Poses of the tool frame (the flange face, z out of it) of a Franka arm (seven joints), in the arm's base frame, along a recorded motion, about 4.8 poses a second.
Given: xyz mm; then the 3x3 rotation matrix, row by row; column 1 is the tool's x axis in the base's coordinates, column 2 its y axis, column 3 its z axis. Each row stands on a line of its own.
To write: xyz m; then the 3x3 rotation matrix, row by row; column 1 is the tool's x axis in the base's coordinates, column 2 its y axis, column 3 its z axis. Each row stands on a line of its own. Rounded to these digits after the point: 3 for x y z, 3 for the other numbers.
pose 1, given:
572 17 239
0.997 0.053 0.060
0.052 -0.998 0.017
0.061 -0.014 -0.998
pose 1, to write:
0.572 0.017 0.239
0.997 0.053 0.060
0.052 -0.998 0.017
0.061 -0.014 -0.998

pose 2, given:
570 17 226
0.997 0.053 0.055
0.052 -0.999 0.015
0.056 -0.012 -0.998
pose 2, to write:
0.570 0.017 0.226
0.997 0.053 0.055
0.052 -0.999 0.015
0.056 -0.012 -0.998

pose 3, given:
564 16 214
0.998 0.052 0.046
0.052 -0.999 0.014
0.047 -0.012 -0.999
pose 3, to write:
0.564 0.016 0.214
0.998 0.052 0.046
0.052 -0.999 0.014
0.047 -0.012 -0.999

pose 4, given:
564 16 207
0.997 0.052 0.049
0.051 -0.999 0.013
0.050 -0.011 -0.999
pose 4, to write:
0.564 0.016 0.207
0.997 0.052 0.049
0.051 -0.999 0.013
0.050 -0.011 -0.999

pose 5, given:
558 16 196
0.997 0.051 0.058
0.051 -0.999 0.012
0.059 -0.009 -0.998
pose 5, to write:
0.558 0.016 0.196
0.997 0.051 0.058
0.051 -0.999 0.012
0.059 -0.009 -0.998

